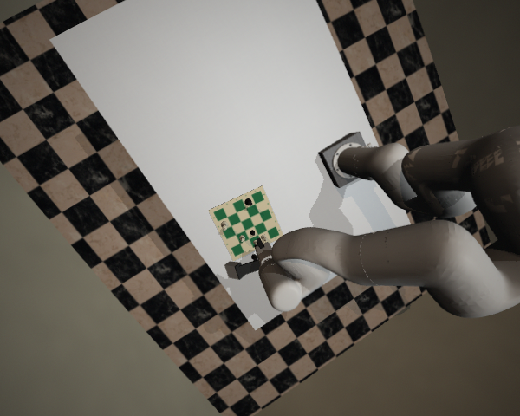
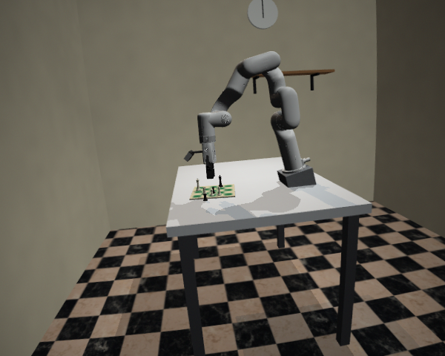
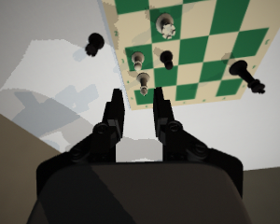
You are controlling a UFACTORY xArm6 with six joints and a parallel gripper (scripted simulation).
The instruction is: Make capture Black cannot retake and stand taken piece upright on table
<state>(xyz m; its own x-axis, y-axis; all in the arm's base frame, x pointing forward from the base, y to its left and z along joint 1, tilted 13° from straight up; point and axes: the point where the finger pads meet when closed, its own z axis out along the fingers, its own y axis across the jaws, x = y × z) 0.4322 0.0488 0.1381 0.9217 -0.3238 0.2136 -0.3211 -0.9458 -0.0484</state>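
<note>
Right now the white pawn is 100 mm below my hand. The rest, counted from my hand: white piece: 50 mm ahead, 130 mm to the right, 80 mm below; then green-and-cream chessboard: 20 mm behind, 80 mm to the right, 110 mm below; then black pawn: 10 mm behind, 40 mm to the right, 100 mm below.
</note>
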